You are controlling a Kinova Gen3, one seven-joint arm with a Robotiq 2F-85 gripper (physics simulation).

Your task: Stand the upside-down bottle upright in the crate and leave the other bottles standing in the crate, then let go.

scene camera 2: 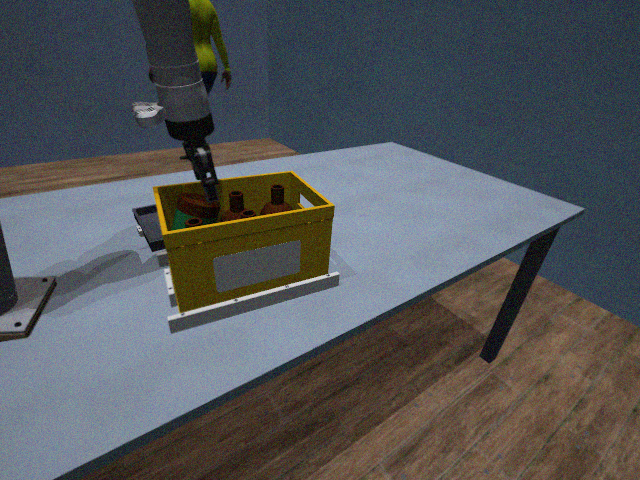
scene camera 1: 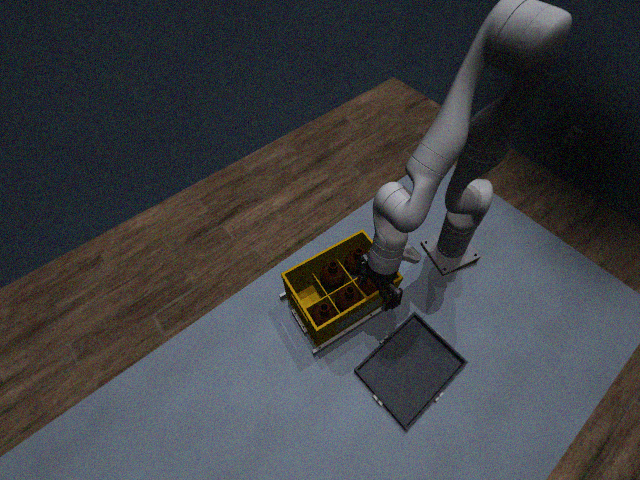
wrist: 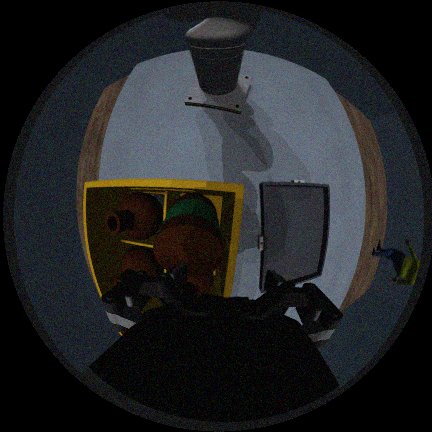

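Seen in the pictures: gripper, between the fingertips: (scene camera 2: pixel 207 189) (scene camera 1: pixel 373 295) (wrist: pixel 225 276); arm's base, origin of its link: (scene camera 1: pixel 451 245) (wrist: pixel 217 82).
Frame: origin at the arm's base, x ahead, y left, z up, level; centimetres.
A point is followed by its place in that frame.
The yellow crate (scene camera 1: pixel 336 326) @[z 7.1, x 49.6, y 0.6 cm] (scene camera 2: pixel 193 273) @[z 6.9, x 30.3, y -16.4 cm] (wrist: pixel 165 183) @[z 14.5, x 28.5, y -4.3 cm] has dividers. The upside-down bottle (scene camera 2: pixel 199 205) @[z 13.2, x 34.6, y -6.3 cm] (wrist: pixel 187 245) @[z 13.1, x 34.3, y -2.6 cm] stands neck down in a corner compartment, its brown base up and its green label below; in scene camera 1 the arm partly covers it. Other brown bottles (scene camera 1: pixel 331 273) (scene camera 2: pixel 277 205) (wrist: pixel 142 215) stand neck up in the crate. One corner compartment (scene camera 1: pixel 310 295) @[z -2.2, x 48.1, y -14.2 cm] holds no bottle. My gripper (scene camera 1: pixel 378 284) @[z 12.9, x 37.9, y 1.2 cm] (scene camera 2: pixel 212 198) @[z 12.9, x 37.9, y 1.2 cm] (wrist: pixel 225 276) @[z 12.9, x 37.9, y 1.2 cm] is open and empty, low at the crate's end by the upside-down bottle. Whether its fingertips touch the bottle cannot be told.
A dark shallow tray (scene camera 1: pixel 413 366) @[z -2.5, x 36.9, y 20.2 cm] (scene camera 2: pixel 147 222) @[z -2.5, x 27.1, y 23.0 cm] (wrist: pixel 297 230) @[z -2.5, x 36.4, y 19.6 cm] lies beside the crate. White strips (scene camera 2: pixel 253 303) @[z -1.4, x 39.0, y -18.2 cm] border the crate's foot. The robot's base plate (scene camera 1: pixel 467 260) @[z 0.3, x 0.3, y 6.9 cm] (scene camera 2: pixel 31 310) @[z -1.3, x 6.5, y -3.3 cm] is fixed to the table. A person (scene camera 2: pixel 206 41) (wrist: pixel 409 270) stands beyond the table.
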